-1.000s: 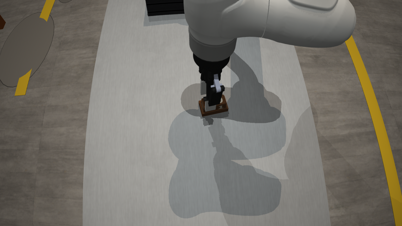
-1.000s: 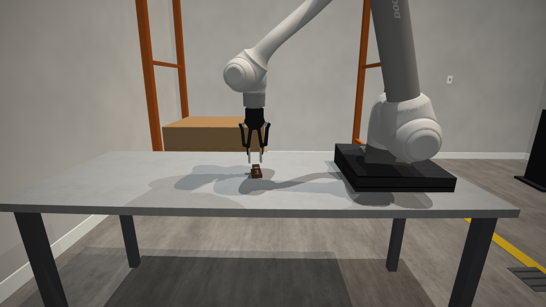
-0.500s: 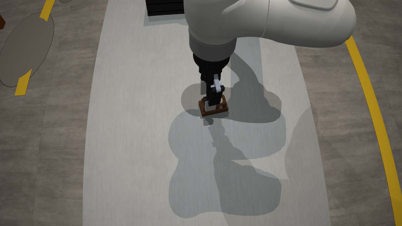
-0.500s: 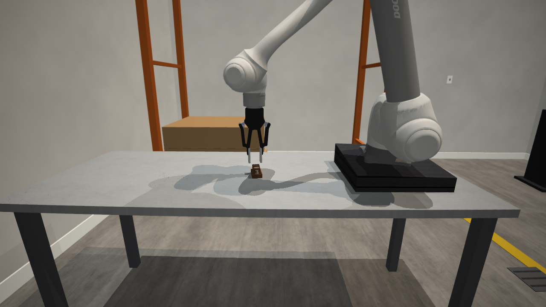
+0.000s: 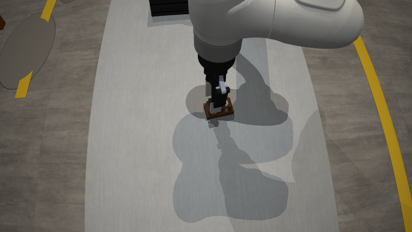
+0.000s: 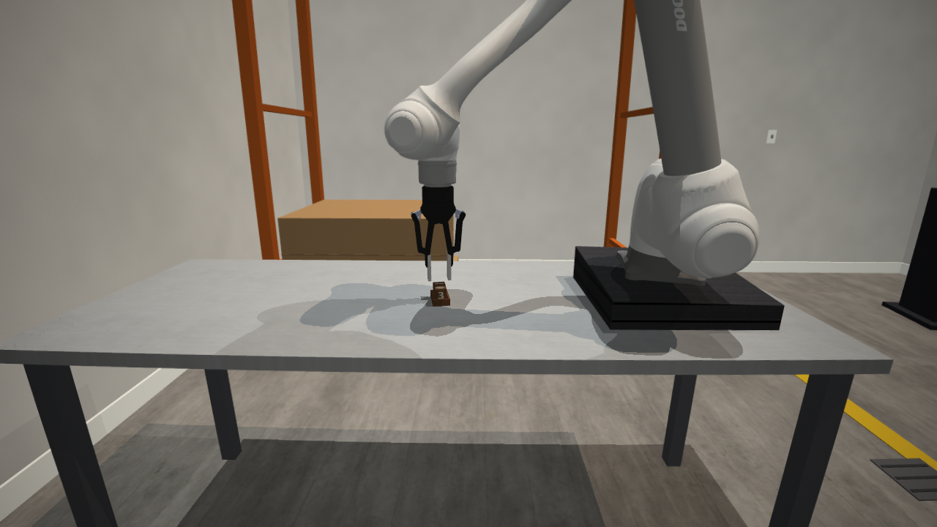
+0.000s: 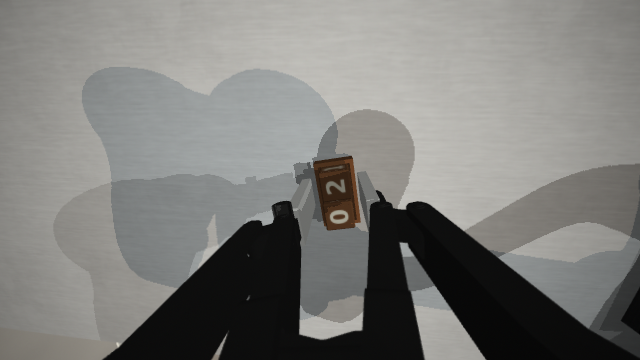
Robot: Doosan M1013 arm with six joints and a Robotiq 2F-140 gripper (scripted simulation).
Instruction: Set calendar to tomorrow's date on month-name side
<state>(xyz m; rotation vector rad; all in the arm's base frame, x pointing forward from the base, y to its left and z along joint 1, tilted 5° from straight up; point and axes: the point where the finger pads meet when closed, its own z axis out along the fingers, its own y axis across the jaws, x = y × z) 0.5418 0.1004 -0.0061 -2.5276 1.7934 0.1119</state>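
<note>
Right now my hand is 1 cm past the brown calendar tray, 2 cm to the right of it and 7 cm above it.
</note>
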